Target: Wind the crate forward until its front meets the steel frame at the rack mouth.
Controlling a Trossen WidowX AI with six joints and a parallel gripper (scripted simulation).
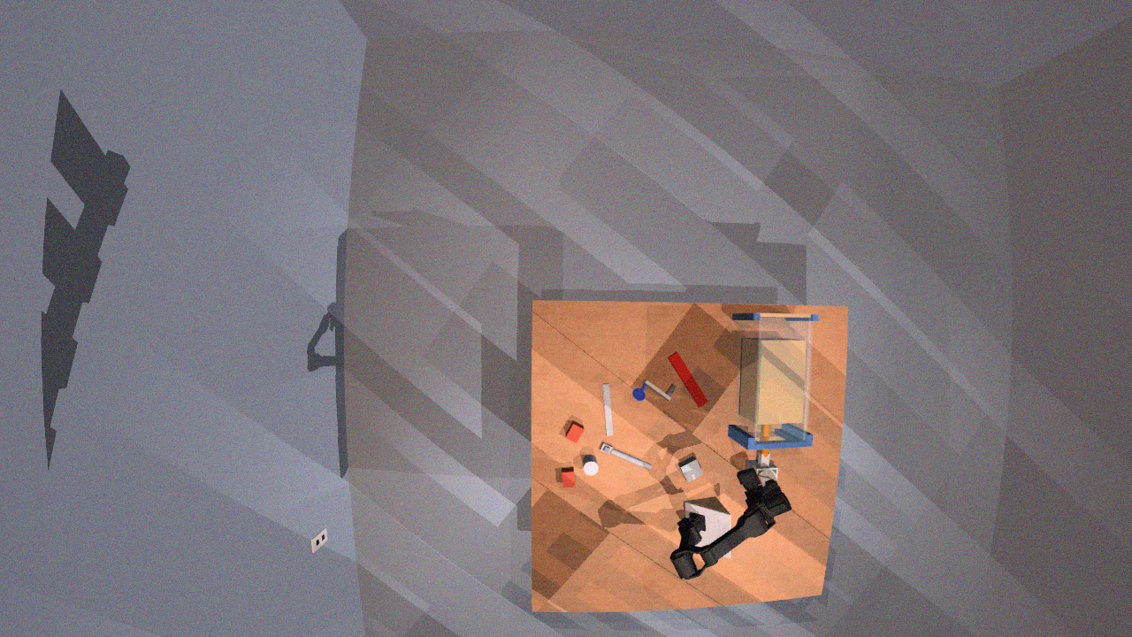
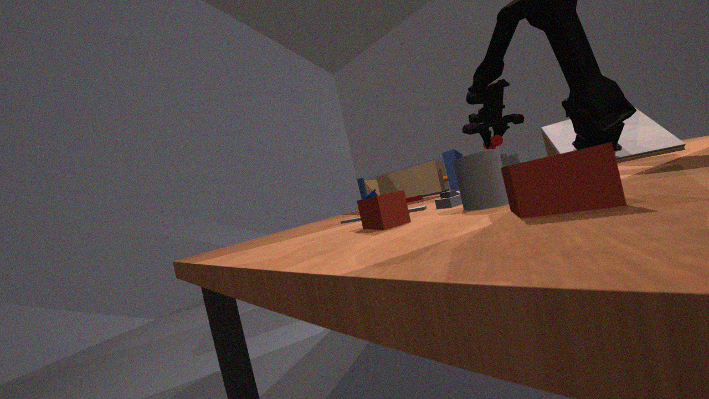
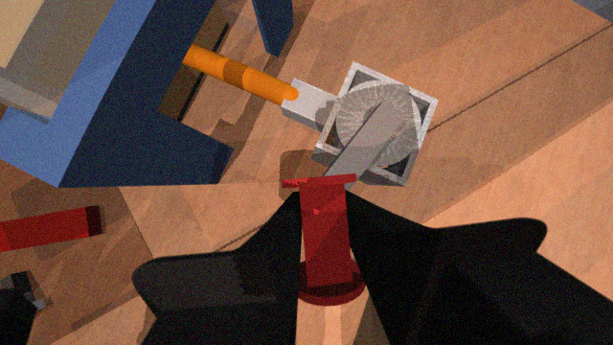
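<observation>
Now: the red-knobbed crank 2 cm behind my gripper tip, 2 cm to the right of it and 3 cm below it. Round my gripper tip: grey winch (6 cm behind, 8 cm to the right, 10 cm below); then blue steel frame (12 cm ahead, 10 cm to the right, 3 cm below); then red grip (1 cm behind, 1 cm to the left).
</observation>
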